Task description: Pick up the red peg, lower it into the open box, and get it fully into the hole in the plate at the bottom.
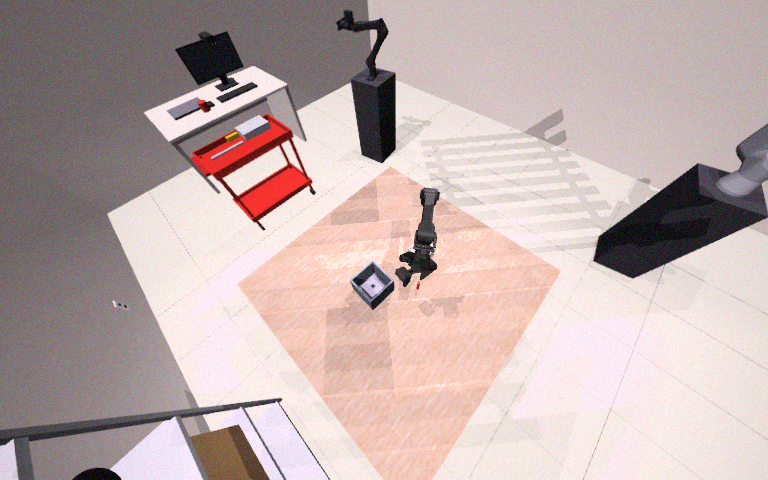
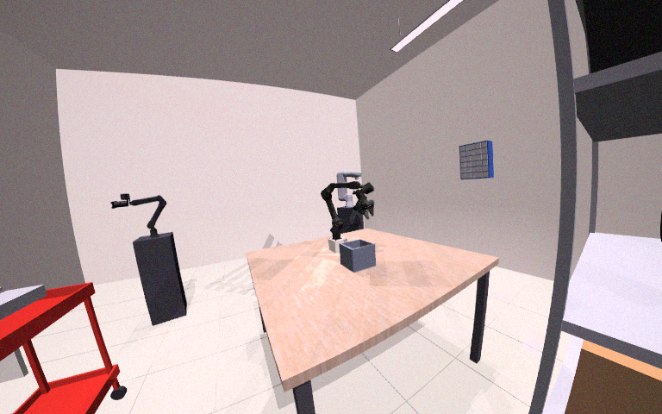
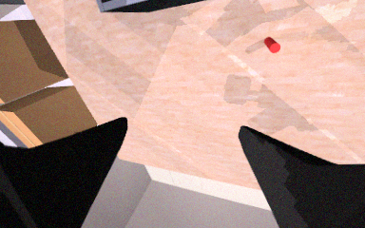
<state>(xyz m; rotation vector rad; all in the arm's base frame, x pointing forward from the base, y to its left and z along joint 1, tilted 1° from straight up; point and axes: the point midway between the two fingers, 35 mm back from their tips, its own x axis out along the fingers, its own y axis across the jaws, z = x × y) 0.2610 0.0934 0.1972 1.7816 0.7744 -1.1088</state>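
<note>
The red peg lies 220 mm below my gripper tip and 90 mm behind it. Round my gripper tip: light plate (220 mm below, 200 mm to the right, 50 mm ahead).
</note>
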